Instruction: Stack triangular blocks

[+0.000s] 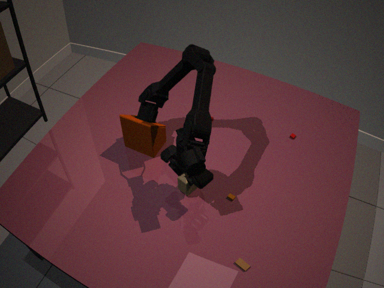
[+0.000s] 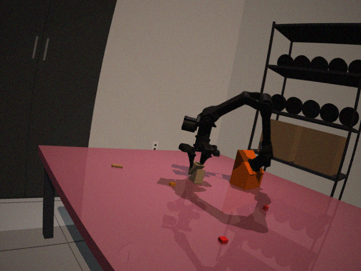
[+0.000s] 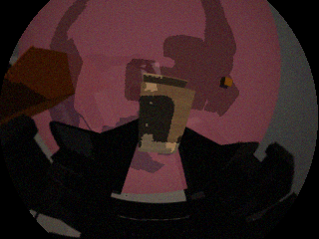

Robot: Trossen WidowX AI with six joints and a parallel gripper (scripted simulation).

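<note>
Right now my gripper tip is 4 cm to the right of the triangular block, 4 cm above it and 1 cm short of it. From my gripper tip the other things lie so: small orange piece 15 cm ahead, 5 cm to the left, 5 cm below; flat tan piece 31 cm ahead, 17 cm to the right, 5 cm below; red cube 45 cm to the left, 26 cm ahead, 5 cm below.
</note>
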